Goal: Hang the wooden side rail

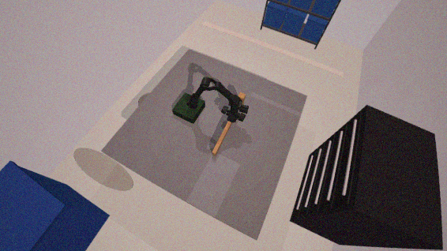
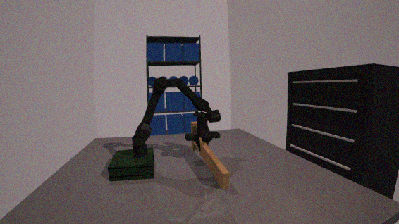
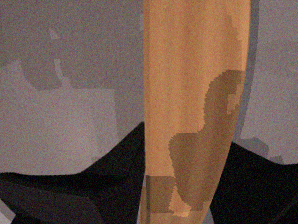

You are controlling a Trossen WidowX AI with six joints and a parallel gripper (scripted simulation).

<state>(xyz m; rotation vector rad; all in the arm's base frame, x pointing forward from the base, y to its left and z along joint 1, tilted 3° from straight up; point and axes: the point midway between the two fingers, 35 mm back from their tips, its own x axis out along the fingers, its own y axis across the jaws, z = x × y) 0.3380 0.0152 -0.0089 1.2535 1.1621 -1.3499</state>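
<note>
My gripper tip is now 150 mm to the right of the headboard post, 40 mm below it and 20 mm short of it.
</note>
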